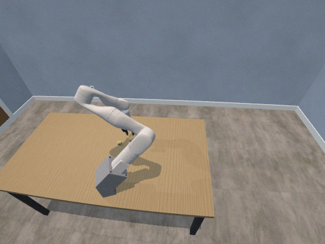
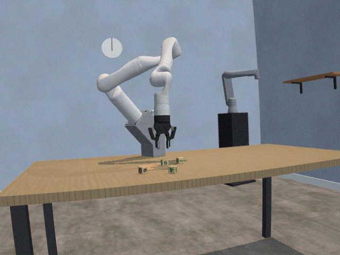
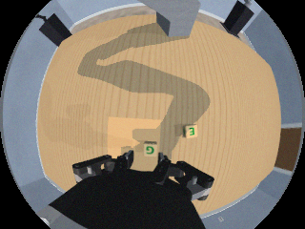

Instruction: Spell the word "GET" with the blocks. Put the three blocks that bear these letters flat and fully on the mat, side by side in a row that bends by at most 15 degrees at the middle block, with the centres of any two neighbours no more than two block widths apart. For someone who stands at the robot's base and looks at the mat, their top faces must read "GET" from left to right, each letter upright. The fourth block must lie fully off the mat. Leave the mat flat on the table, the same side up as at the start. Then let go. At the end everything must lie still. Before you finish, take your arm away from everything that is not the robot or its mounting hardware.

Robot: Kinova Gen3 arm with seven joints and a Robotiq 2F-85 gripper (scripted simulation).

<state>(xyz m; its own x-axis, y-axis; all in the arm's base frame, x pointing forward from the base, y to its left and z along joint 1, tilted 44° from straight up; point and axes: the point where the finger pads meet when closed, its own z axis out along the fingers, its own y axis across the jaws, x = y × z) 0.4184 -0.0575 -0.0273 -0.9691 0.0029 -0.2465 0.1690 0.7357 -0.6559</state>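
The T block is 15 cm to the right of my hand, 11 cm ahead of it and 9 cm below it. Also, from my hand: G block 8 cm below; mat 10 cm below, 4 cm to the right, 1 cm behind.
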